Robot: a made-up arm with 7 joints. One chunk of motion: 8 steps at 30 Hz.
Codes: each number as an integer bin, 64 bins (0 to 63) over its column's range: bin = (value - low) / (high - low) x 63, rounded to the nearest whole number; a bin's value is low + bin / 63 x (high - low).
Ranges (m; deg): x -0.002..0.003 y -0.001..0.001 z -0.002..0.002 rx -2.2..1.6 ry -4..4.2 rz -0.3..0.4
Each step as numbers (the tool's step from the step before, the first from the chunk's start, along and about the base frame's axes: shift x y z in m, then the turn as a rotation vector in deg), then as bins.
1 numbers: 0.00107 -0.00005 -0.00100 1.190 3.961 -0.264
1 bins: 39 30 16 56 61 3
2 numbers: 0.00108 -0.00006 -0.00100 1.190 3.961 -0.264
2 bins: 39 30 16 56 61 3
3 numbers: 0.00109 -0.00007 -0.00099 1.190 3.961 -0.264
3 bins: 39 29 16 56 61 3
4 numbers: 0.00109 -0.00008 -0.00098 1.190 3.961 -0.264
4 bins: 39 29 16 56 61 3
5 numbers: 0.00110 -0.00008 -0.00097 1.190 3.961 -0.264
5 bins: 39 29 16 56 61 3
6 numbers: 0.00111 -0.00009 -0.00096 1.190 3.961 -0.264
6 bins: 39 29 16 56 61 3
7 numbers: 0.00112 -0.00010 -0.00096 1.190 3.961 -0.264
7 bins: 39 28 16 56 61 3
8 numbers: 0.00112 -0.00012 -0.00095 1.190 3.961 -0.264
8 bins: 39 28 17 56 61 3
